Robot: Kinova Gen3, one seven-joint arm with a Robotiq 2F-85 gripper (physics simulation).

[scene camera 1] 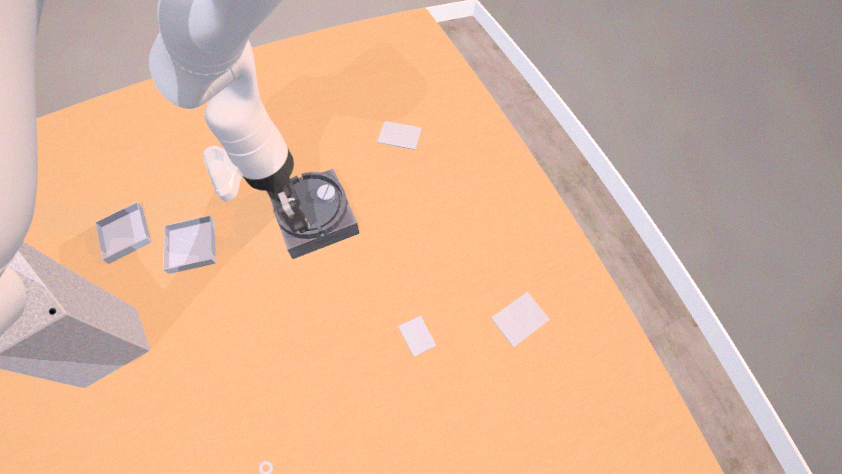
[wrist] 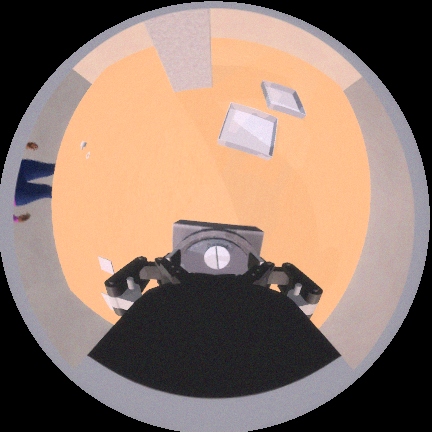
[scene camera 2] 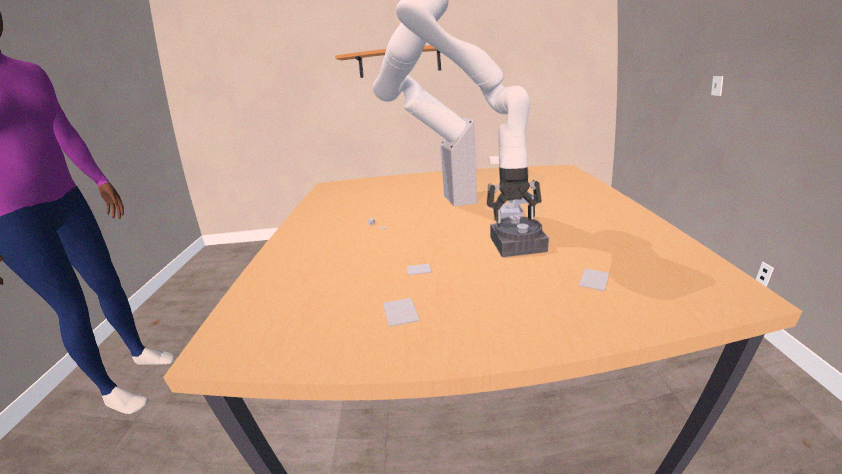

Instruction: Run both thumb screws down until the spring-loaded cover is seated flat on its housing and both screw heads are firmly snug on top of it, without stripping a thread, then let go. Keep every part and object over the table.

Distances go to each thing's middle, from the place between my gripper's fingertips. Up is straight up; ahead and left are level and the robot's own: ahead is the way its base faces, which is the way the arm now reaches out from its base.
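Here is the round cover (wrist: 192,260), and my hand is 30 mm short of it, at 10 mm above it.
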